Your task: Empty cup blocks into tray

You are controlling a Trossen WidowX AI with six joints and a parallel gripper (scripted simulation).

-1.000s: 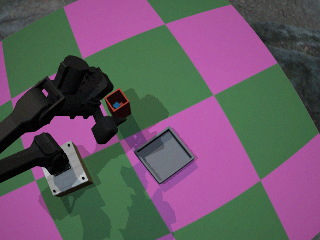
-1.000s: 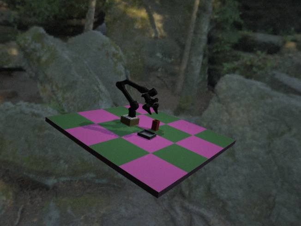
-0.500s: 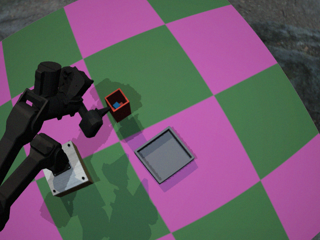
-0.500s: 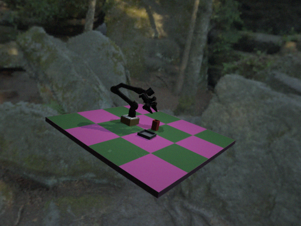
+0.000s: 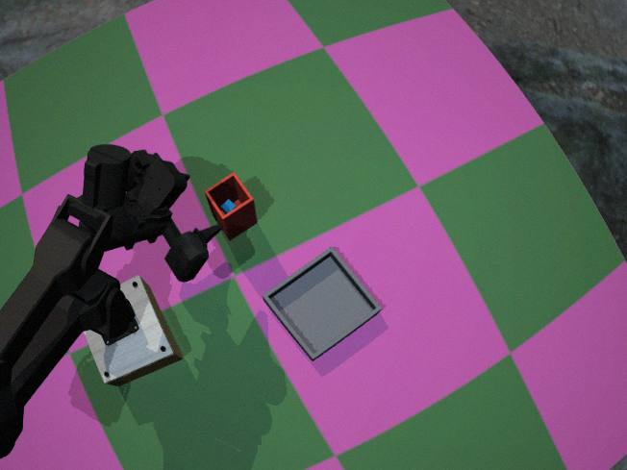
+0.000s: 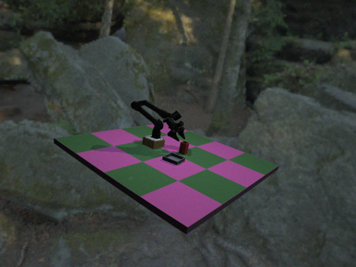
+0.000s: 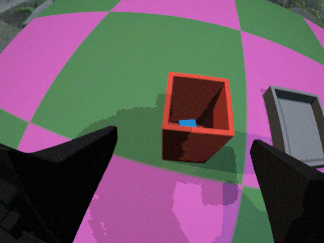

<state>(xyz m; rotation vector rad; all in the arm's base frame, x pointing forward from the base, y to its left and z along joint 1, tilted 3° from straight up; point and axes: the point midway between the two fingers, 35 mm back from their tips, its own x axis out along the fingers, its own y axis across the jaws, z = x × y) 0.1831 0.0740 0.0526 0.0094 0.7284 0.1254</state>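
Now: the blue block 3 cm ahead of my gripper tip and 6 cm below it. Also, from my gripper tip: red square cup 4 cm ahead, 1 cm to the right, 8 cm below.
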